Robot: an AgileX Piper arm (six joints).
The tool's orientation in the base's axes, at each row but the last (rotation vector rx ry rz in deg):
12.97 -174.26 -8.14
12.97 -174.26 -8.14
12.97 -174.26 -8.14
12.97 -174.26 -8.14
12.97 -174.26 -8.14
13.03 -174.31 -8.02
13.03 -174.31 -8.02
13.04 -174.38 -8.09
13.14 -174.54 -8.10
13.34 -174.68 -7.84
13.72 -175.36 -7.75
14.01 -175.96 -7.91
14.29 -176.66 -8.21
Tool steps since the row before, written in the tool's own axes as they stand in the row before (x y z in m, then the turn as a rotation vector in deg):
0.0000 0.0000 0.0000 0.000 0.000 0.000
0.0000 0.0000 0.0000 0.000 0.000 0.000
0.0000 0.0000 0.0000 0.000 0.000 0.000
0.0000 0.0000 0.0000 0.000 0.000 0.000
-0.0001 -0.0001 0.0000 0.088 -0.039 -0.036
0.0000 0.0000 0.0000 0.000 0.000 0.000
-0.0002 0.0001 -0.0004 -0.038 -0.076 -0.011
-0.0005 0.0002 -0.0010 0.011 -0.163 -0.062
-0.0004 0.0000 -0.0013 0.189 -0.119 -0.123
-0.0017 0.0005 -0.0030 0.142 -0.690 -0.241
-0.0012 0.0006 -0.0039 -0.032 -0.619 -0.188
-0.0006 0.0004 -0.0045 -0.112 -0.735 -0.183
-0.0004 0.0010 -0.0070 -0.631 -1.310 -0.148
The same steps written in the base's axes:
0.0000 0.0000 0.0000 0.000 0.000 0.000
0.0000 0.0000 0.0000 0.000 0.000 0.000
0.0000 0.0000 0.0000 0.000 0.000 0.000
0.0000 0.0000 0.0000 0.000 0.000 0.000
0.0001 -0.0001 0.0000 -0.078 -0.055 0.039
0.0000 0.0000 0.0000 0.000 0.000 0.000
0.0002 0.0001 0.0004 0.049 -0.070 0.000
0.0006 0.0002 0.0010 0.018 -0.167 0.046
0.0005 -0.0001 0.0013 -0.158 -0.157 0.125
0.0019 0.0005 0.0029 -0.017 -0.721 0.184
0.0014 0.0005 0.0039 0.140 -0.619 0.127
0.0008 0.0001 0.0045 0.236 -0.720 0.107
0.0006 0.0004 0.0070 0.837 -1.198 -0.002

